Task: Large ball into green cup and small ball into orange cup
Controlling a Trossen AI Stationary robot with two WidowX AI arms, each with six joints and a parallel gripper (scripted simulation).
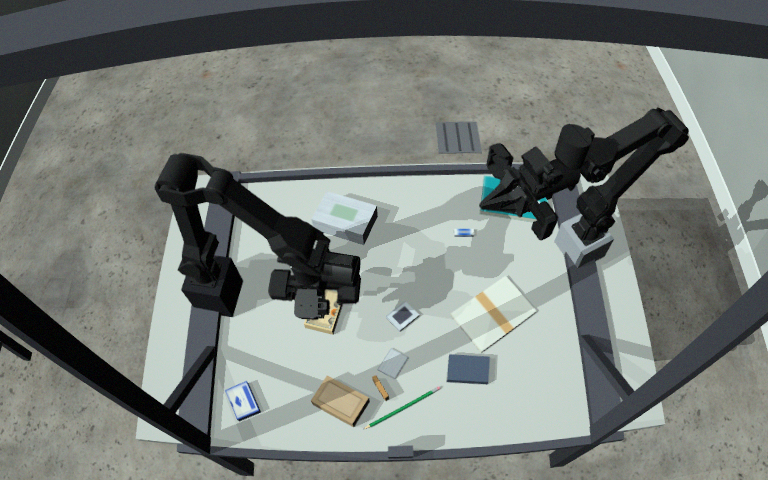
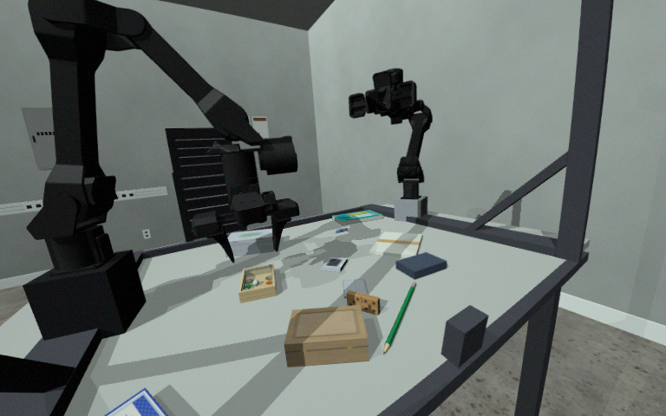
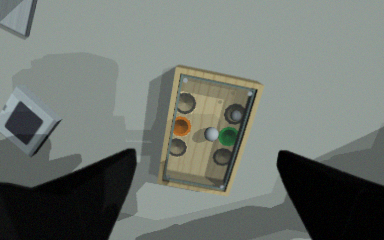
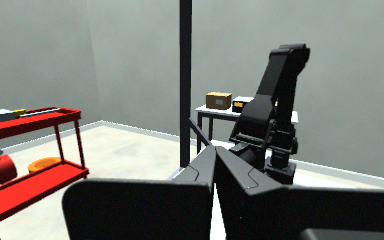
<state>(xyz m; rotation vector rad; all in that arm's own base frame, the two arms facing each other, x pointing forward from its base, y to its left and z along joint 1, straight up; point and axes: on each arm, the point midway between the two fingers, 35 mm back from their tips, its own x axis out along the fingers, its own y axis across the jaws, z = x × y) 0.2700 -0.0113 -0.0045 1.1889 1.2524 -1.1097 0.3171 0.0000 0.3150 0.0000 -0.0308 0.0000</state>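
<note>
Right now the covered wooden puzzle is 100 mm below my left hand and 10 mm ahead of it. From my left hand the other things lie so: dark blue block 300 mm to the right, 180 mm behind, 100 mm below; then grey square tile 170 mm to the right, 100 mm below, 20 mm behind; then white box 250 mm ahead, 80 mm below, 70 mm to the right.
</note>
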